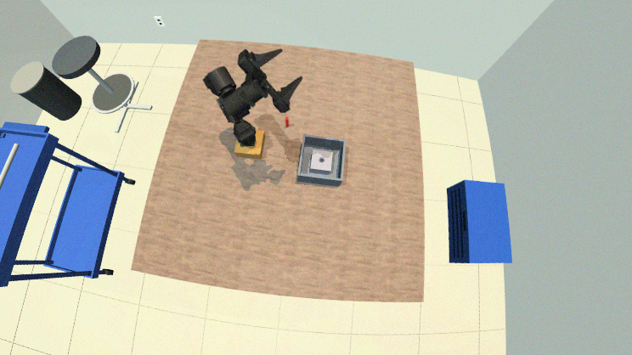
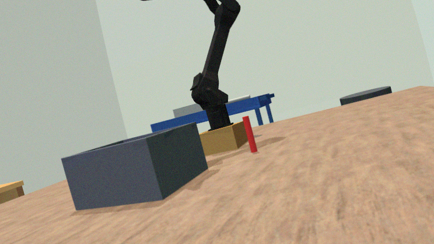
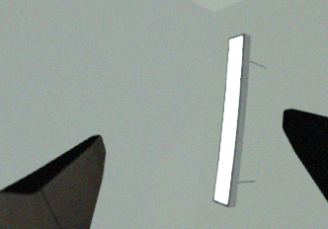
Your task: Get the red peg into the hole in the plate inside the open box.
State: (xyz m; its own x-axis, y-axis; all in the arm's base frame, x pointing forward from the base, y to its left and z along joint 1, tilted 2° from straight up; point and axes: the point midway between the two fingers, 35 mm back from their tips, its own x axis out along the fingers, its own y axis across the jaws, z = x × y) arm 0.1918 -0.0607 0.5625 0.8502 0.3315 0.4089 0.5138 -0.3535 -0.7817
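Right now my gripper tip is 600 mm above the red peg, 150 mm to the right of it and 20 mm past it. Round my gripper tip: grey box (610 mm below, 120 mm ahead, 50 mm to the right); then plate (590 mm below, 120 mm ahead, 50 mm to the right).
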